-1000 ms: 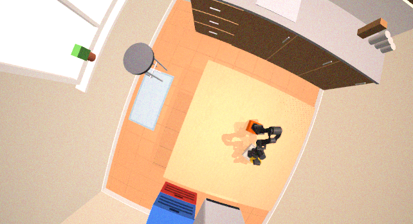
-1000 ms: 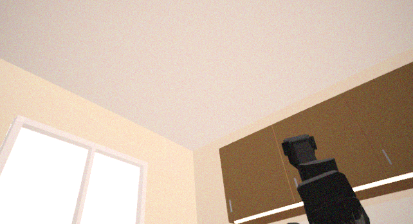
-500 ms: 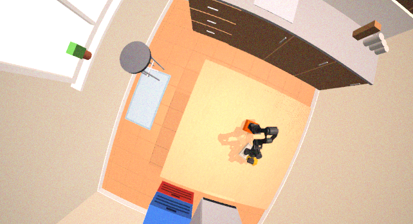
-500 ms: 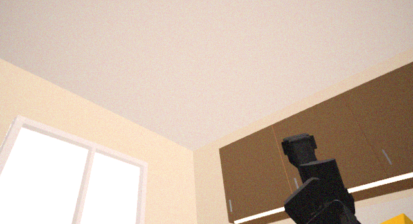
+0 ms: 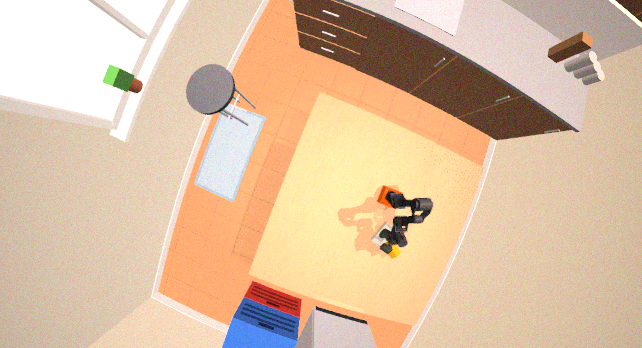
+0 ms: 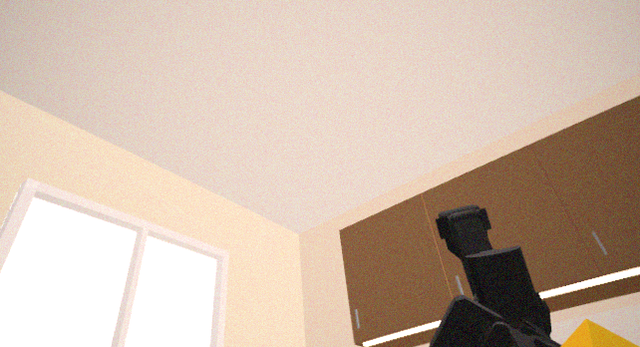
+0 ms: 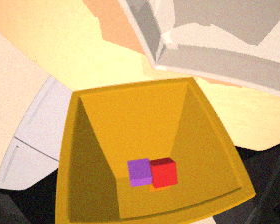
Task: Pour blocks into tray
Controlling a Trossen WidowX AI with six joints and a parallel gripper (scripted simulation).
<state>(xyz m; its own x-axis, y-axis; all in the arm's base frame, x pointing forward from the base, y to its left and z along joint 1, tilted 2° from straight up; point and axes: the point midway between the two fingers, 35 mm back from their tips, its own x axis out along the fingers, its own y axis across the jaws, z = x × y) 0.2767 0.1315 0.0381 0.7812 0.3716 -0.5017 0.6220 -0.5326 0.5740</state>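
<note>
My gripper tip is 2 cm past the red block, 2 cm to the right of it and 1 cm below it. Also, from my gripper tip: yellow square cup 1 cm behind, 2 cm to the left, 3 cm above; then white tray 6 cm behind, 3 cm to the right, 10 cm below.
</note>
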